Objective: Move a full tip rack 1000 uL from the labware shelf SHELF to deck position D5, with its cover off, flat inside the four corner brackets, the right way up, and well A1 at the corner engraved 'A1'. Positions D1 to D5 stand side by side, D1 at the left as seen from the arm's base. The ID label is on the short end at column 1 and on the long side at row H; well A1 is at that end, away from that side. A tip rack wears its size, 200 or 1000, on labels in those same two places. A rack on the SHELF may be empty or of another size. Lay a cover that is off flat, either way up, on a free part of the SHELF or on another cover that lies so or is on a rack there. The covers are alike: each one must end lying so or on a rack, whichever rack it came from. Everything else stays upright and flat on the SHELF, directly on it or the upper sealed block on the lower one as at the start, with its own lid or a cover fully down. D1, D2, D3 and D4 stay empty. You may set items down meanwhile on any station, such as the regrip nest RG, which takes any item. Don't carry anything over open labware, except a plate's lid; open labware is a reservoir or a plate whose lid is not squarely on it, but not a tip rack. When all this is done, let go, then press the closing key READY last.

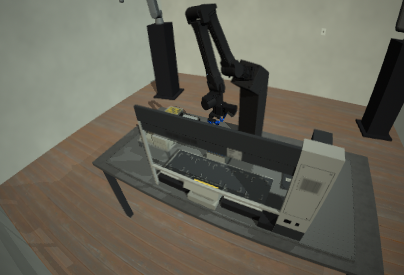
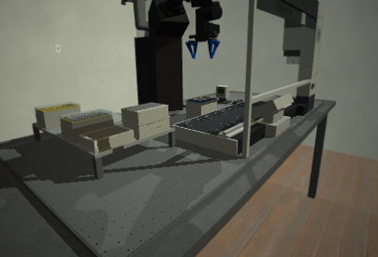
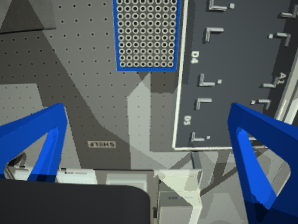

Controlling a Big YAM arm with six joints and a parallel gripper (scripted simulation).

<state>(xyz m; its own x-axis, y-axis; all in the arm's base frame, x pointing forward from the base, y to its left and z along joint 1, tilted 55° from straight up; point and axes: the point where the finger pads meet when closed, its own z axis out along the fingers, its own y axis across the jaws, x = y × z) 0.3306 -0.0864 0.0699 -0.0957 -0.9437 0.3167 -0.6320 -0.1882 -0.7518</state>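
My gripper is now 22 cm above the tip rack, 1 cm to the right of it and 1 cm past it. The rest, counted from my hand: dark gantry beam (36 cm ahead, 22 cm above, 5 cm to the left); shelf label (29 cm below, 27 cm to the right, 15 cm behind); gantry post (30 cm to the right, 30 cm ahead, 6 cm below).
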